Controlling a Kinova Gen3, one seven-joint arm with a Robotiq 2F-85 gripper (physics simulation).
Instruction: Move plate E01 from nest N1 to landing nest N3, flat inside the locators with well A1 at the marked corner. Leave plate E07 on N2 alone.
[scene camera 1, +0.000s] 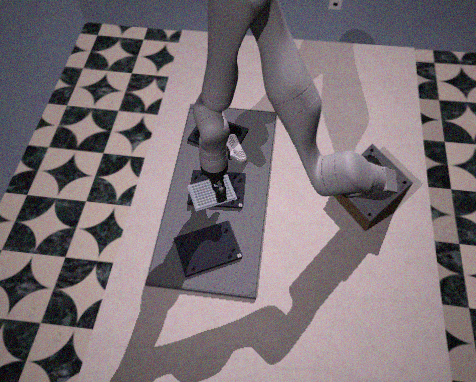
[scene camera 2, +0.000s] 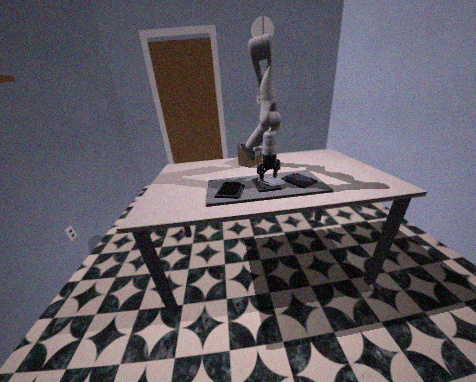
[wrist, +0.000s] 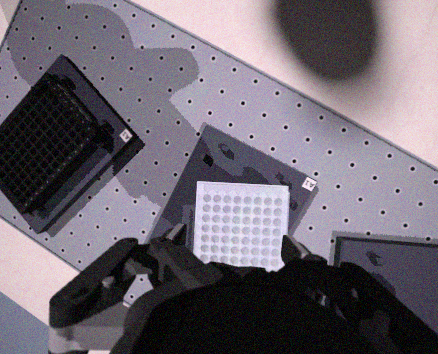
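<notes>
A white well plate lies on the middle nest, turned relative to it and overhanging one side. Whether it lies flat is unclear. My gripper is open, pointing down, with a finger on either side of the white plate. A black well plate sits on the nest at the wrist view's left. The third nest bears no plate. Plate numbers and the white plate's A1 corner cannot be read.
The nests stand on a grey perforated board on the pale table. White A1 tags mark two nest corners. A brown-sided box stands near the arm's bent link.
</notes>
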